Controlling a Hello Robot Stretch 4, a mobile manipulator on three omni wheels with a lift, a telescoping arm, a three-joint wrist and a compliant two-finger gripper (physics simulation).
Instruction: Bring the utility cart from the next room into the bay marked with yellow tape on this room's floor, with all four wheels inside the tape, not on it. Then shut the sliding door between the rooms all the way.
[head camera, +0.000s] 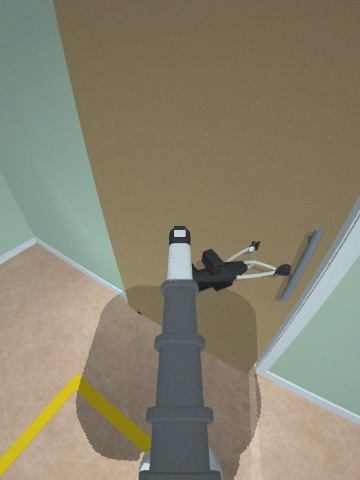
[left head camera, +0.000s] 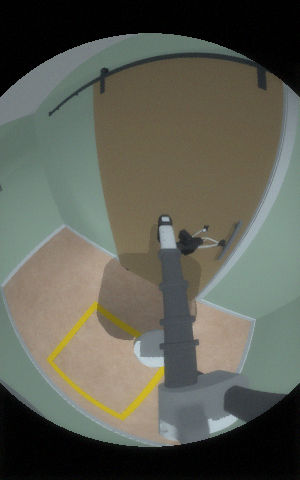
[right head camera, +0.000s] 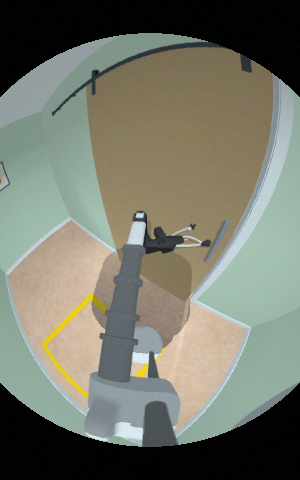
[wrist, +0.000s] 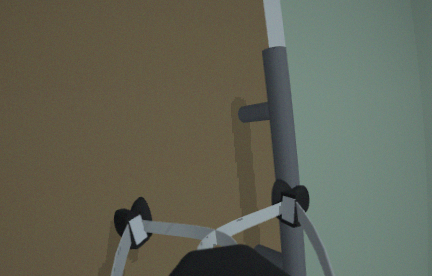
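Seen in the pictures: gripper, fingertip midpoint: (head camera: 274, 255) (left head camera: 216, 233) (right head camera: 202, 233) (wrist: 213, 204); robot's base, origin of the base link: (left head camera: 154, 347) (right head camera: 142, 343).
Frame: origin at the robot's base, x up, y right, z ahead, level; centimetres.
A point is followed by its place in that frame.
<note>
The brown sliding door (head camera: 210, 125) @(x 143.4, y 9.2, z 75.6 cm) (left head camera: 185, 140) @(x 151.4, y 10.3, z 75.0 cm) (right head camera: 180, 135) @(x 151.9, y 15.9, z 71.6 cm) (wrist: 125, 100) @(x 118.0, y 28.6, z 63.9 cm) fills the views in front of me. Its right edge runs beside the white door frame, and I see no gap there. Its grey bar handle (head camera: 302, 265) @(x 109.9, y 37.2, z 50.5 cm) (left head camera: 230, 241) @(x 108.9, y 37.5, z 50.5 cm) (right head camera: 217, 241) @(x 109.6, y 37.5, z 50.4 cm) (wrist: 281, 125) @(x 114.1, y 36.7, z 51.4 cm) stands upright near that edge. My gripper (head camera: 269, 258) @(x 107.5, y 31.5, z 57.6 cm) (left head camera: 214, 235) @(x 107.5, y 31.5, z 57.6 cm) (right head camera: 199, 235) @(x 107.5, y 31.5, z 57.6 cm) (wrist: 213, 204) @(x 107.5, y 31.5, z 57.6 cm) is open, left of the handle; in the wrist view its right fingertip overlaps the bar. Whether they touch is unclear. Yellow tape (head camera: 40, 423) @(x -2.7, y -87.1, z 22.2 cm) (left head camera: 73, 332) @(x -2.8, y -95.5, z 5.9 cm) (right head camera: 68, 320) @(x -2.8, y -94.9, z 6.4 cm) marks the bay on the floor. The utility cart does not show.
The white door frame (head camera: 307, 295) (left head camera: 248, 250) stands right of the door. Green walls (head camera: 30, 150) @(x 121.2, y -108.4, z 153.5 cm) (left head camera: 75, 200) @(x 81.8, y -102.5, z 149.9 cm) meet the floor on both sides. A dark rail (left head camera: 190, 55) (right head camera: 172, 47) runs above the door. My base is at the bay's right side, partly covering the tape.
</note>
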